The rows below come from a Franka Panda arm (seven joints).
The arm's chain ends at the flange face. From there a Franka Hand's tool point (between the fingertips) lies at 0.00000 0.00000 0.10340 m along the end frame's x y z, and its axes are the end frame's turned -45 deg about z.
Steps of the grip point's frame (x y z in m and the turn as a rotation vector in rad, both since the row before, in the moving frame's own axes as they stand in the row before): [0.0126 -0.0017 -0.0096 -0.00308 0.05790 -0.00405]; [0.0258 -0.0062 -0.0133 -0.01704 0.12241 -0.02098]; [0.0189 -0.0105 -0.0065 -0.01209 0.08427 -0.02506]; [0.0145 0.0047 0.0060 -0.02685 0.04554 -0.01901]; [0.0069 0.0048 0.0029 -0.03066 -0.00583 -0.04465]
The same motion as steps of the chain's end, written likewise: [0.0033 -0.0061 -0.0094 0.03876 0.04312 -0.00405]; [0.0038 -0.0148 -0.0125 0.07451 0.09861 -0.02098]; [-0.0010 -0.0154 -0.0061 0.05104 0.06814 -0.02506]; [0.0083 -0.0055 0.0061 0.01322 0.05119 -0.01901]; [0.0064 -0.0041 0.0030 -0.02580 0.01756 -0.04465]
